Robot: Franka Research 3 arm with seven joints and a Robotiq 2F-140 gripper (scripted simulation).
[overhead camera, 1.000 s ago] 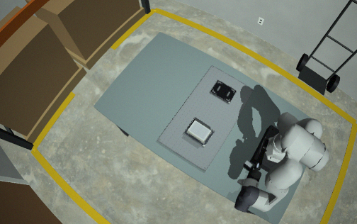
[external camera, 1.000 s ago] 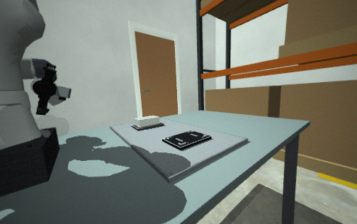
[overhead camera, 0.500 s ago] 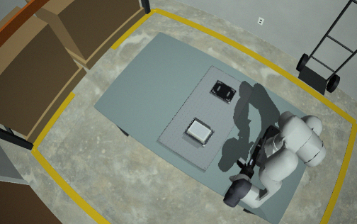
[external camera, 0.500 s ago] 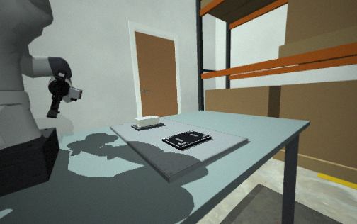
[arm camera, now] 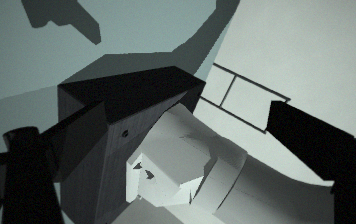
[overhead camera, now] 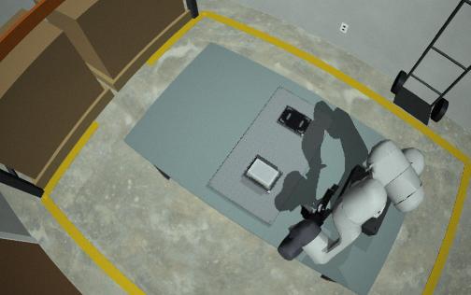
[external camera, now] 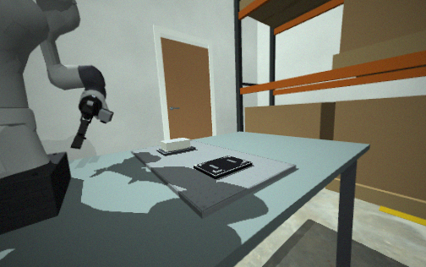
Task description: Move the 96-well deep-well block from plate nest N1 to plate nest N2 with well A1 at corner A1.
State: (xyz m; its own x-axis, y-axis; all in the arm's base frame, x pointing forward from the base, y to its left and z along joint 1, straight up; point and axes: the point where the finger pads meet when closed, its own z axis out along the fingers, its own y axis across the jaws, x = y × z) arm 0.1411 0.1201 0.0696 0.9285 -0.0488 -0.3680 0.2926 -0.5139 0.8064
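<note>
My gripper is now 350 mm short of the white 96-well deep-well block, 20 mm to the right of it and 120 mm above it. The rest, counted from my hand: black plate nest N2: 350 mm ahead, 330 mm to the right, 140 mm below; plate nest N1: 350 mm ahead, 20 mm to the left, 140 mm below.
</note>
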